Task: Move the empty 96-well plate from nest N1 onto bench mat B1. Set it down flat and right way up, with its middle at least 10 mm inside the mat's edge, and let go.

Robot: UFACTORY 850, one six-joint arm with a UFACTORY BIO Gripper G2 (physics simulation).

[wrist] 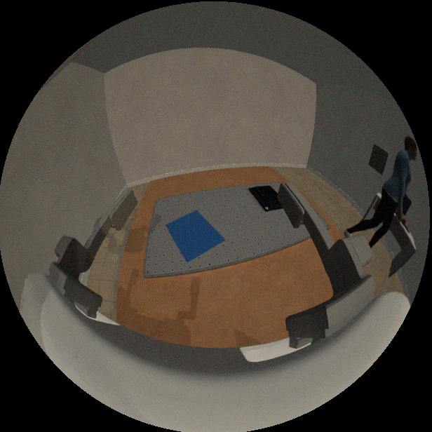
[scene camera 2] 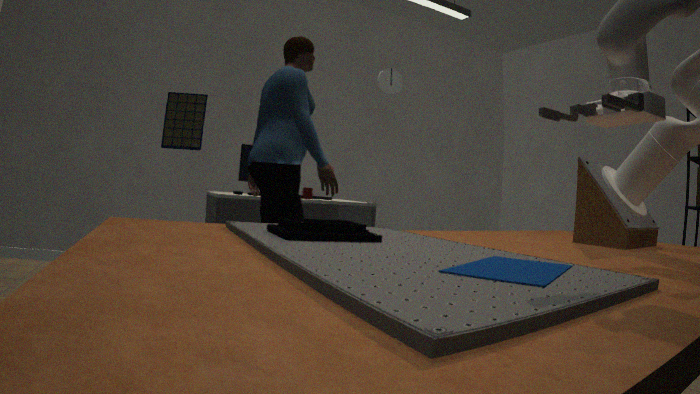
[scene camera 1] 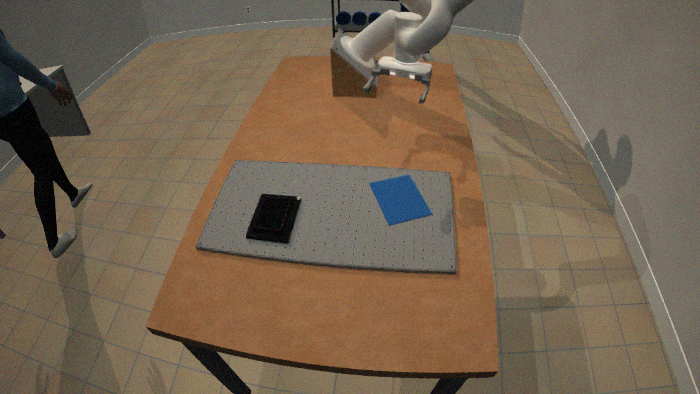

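Observation:
A black stepped block lies on the left part of the grey perforated board: the dark 96-well plate (scene camera 1: 274, 212) (scene camera 2: 320, 226) appears seated on black nest N1 (scene camera 1: 267, 238) (scene camera 2: 371, 238). The two are hard to tell apart. In the wrist view the plate (wrist: 265, 196) is small and far off, near one finger. The flat blue mat B1 (scene camera 1: 400, 200) (scene camera 2: 507, 271) (wrist: 195, 235) lies on the board's right part, with no plate on it. My gripper (scene camera 1: 395, 95) (scene camera 2: 561, 112) (wrist: 208, 207) is open and empty. It is high above the table near the arm's base, away from the plate and mat.
The grey perforated board (scene camera 1: 330, 220) (scene camera 2: 400, 285) (wrist: 245, 225) lies on the wooden table (scene camera 1: 325, 305) (scene camera 2: 175, 310) (wrist: 260, 295). The wedge-shaped arm base (scene camera 1: 347, 77) (scene camera 2: 600, 220) stands at the table's far end. A person (scene camera 1: 30, 130) (scene camera 2: 282, 120) (wrist: 397, 182) stands beyond the table's side, by a desk (scene camera 2: 340, 212).

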